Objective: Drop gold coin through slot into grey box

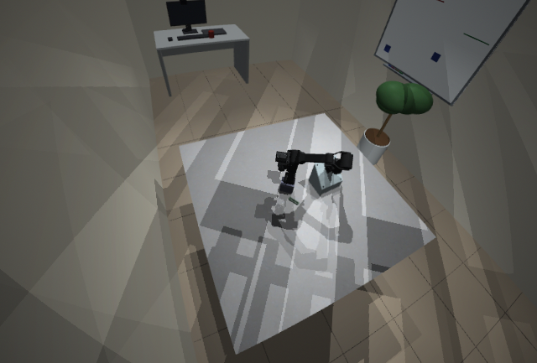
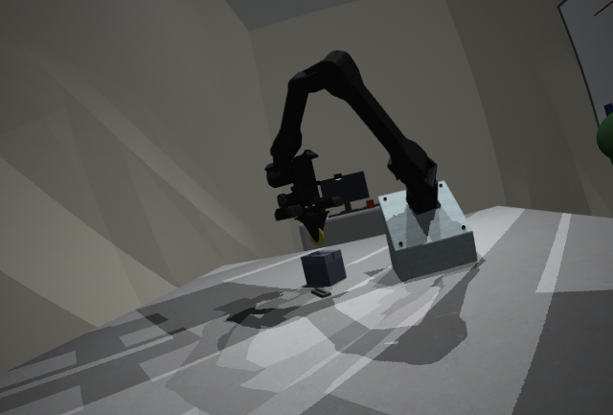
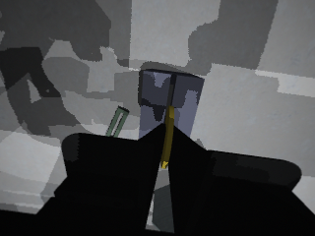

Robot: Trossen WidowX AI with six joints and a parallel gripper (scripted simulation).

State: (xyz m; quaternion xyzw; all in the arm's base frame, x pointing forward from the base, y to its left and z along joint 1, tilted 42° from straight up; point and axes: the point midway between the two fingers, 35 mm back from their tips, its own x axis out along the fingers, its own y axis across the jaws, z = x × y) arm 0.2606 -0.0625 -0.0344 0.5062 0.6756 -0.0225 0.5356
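Right now the gold coin is 10 mm above my gripper tip.
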